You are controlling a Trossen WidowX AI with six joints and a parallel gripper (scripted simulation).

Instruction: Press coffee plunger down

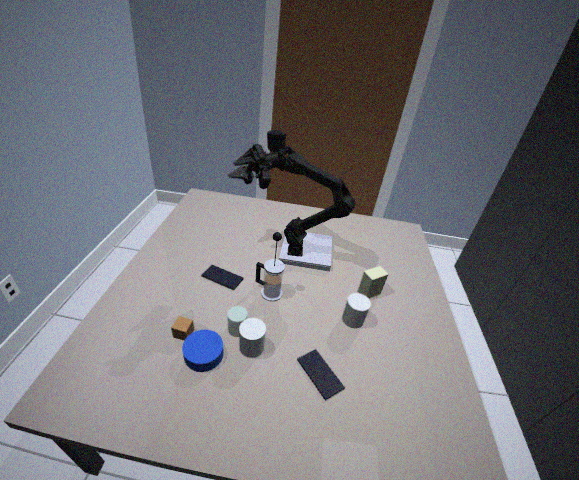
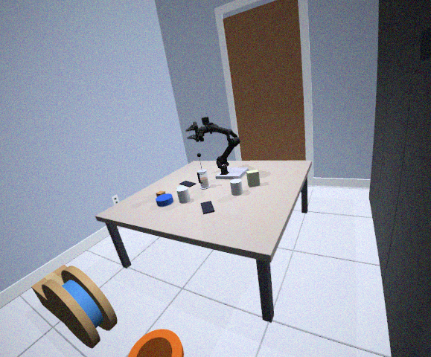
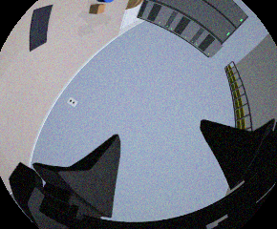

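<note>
The coffee press lies 270 mm below my gripper tip, 170 mm to the left of it and 160 mm ahead of it. Round my gripper tip: pale green cylinder (360 mm below, 350 mm ahead, 90 mm to the left); then blue disc (460 mm ahead, 380 mm below, 10 mm to the left); then pale yellow block (570 mm to the left, 350 mm below, 100 mm ahead).
</note>
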